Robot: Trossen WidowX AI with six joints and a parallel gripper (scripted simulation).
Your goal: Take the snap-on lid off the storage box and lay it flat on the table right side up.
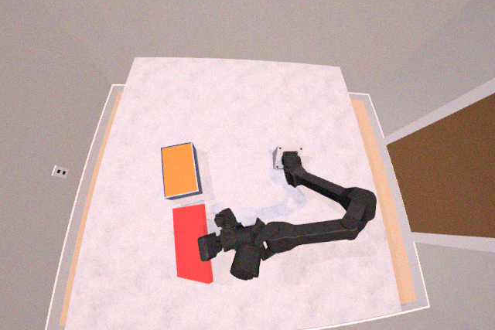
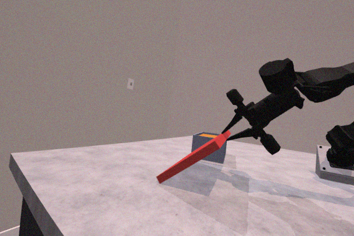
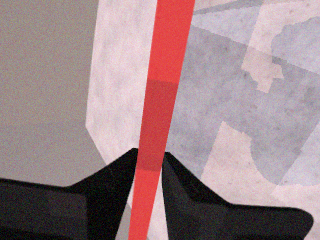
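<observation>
Now: gripper tip 70 mm short of the lid and 50 mm above it. Also, from my gripper tip: storage box: 120 mm ahead, 260 mm to the right, 70 mm below.
</observation>
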